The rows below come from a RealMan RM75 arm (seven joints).
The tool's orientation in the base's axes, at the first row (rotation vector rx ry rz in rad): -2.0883, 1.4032, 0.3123
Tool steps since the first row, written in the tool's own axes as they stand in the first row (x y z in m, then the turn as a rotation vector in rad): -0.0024, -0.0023, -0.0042, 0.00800, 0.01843, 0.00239; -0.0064, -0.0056, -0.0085, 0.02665, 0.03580, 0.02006; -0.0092, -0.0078, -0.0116, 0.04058, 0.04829, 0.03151; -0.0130, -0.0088, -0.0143, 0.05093, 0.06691, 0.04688
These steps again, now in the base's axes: 0.0005, -0.0001, 0.0053, -0.01297, -0.00952, -0.01226; 0.0013, 0.0013, 0.0119, -0.01859, -0.01779, -0.04162; 0.0017, 0.0022, 0.0165, -0.02257, -0.02488, -0.06199; 0.0007, 0.0037, 0.0209, -0.03305, -0.02854, -0.08580
